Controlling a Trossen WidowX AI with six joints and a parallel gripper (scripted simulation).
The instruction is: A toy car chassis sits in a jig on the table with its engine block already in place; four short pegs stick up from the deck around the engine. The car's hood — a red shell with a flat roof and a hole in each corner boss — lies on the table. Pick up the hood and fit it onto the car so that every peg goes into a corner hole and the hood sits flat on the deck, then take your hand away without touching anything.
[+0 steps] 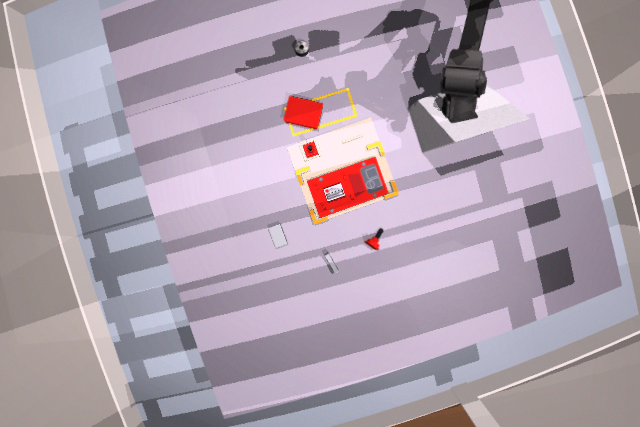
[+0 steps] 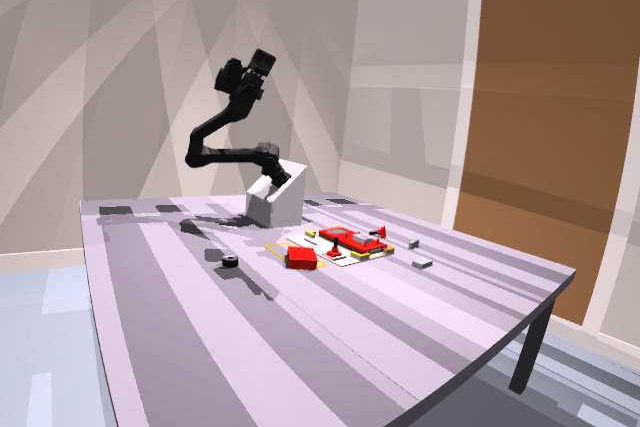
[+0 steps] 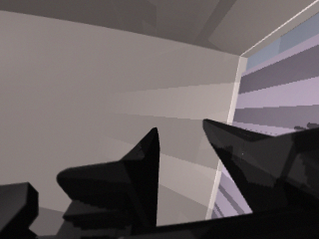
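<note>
The red hood lies 45 cm below my gripper tip, 13 cm to the left of it and 11 cm ahead of it. Also, from my gripper tip: grey engine block (44 cm below, 37 cm to the left, 7 cm ahead); black wheel (45 cm below, 7 cm ahead, 6 cm to the right); jig (45 cm below, 32 cm to the left, 4 cm ahead).
</note>
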